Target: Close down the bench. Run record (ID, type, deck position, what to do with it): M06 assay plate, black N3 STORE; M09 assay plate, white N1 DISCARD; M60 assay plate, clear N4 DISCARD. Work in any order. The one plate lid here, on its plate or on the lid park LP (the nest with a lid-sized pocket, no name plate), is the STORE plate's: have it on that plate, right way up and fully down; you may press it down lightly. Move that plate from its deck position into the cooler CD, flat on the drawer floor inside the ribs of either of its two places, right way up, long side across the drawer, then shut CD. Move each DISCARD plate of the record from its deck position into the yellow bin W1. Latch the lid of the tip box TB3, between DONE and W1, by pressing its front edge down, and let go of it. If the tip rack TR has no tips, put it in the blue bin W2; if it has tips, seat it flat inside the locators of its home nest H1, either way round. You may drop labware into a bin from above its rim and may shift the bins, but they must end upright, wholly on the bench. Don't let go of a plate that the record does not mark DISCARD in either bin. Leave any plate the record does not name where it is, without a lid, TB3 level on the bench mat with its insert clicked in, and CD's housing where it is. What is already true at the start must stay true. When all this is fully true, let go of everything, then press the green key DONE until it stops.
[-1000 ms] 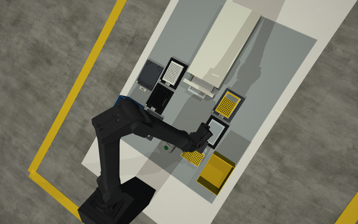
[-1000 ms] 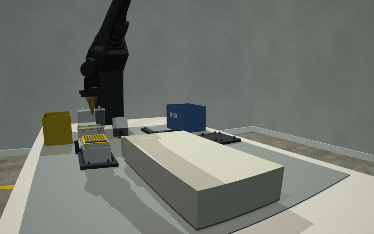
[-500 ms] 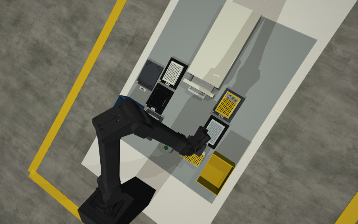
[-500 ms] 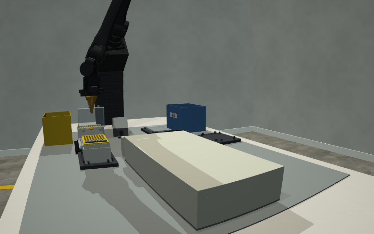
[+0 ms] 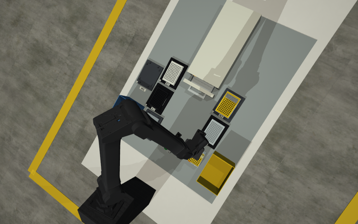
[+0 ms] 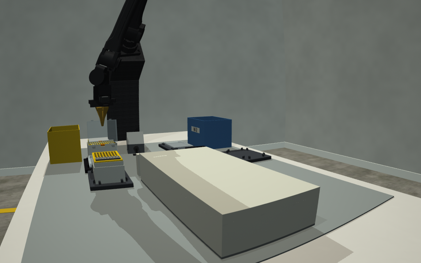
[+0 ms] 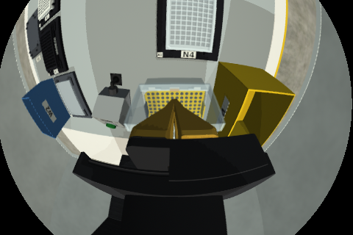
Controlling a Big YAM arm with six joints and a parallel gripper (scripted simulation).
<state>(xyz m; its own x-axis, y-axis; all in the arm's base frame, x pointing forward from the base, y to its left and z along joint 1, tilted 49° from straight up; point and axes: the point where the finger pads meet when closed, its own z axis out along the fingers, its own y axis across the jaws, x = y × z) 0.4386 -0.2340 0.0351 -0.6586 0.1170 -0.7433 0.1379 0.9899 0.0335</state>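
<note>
My hand is 30 mm above the tip box lid and 20 mm past it. Also, from my hand: nest N4: 130 mm below, 100 mm ahead, 50 mm to the right; then tip box TB3: 70 mm below, 60 mm behind, 10 mm to the left; then clear plate: 110 mm below, 100 mm ahead, 50 mm to the right.
</note>
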